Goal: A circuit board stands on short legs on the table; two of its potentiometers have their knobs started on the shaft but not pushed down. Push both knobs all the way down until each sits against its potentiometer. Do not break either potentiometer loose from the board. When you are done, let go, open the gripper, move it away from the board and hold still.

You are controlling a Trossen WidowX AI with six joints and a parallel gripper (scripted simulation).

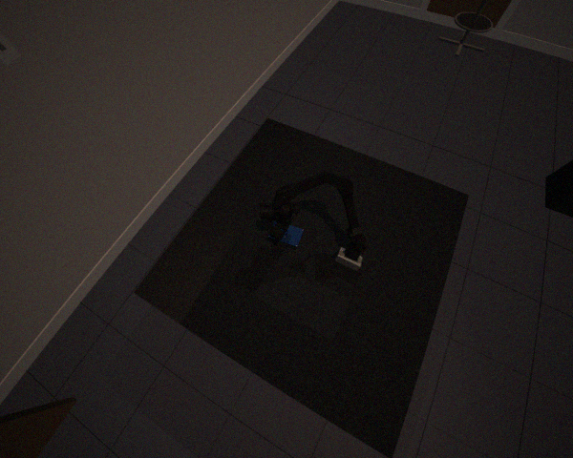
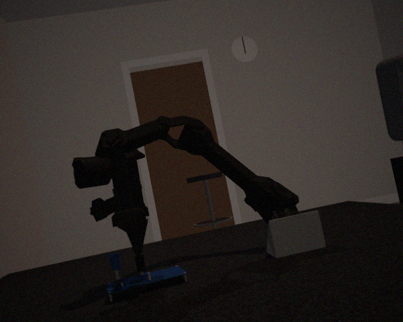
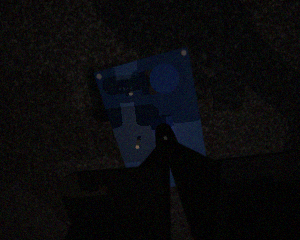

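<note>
My gripper tip is 10 mm above the dark knob. The rest, counted from my gripper tip: blue knob: 50 mm ahead, 10 mm below.
</note>
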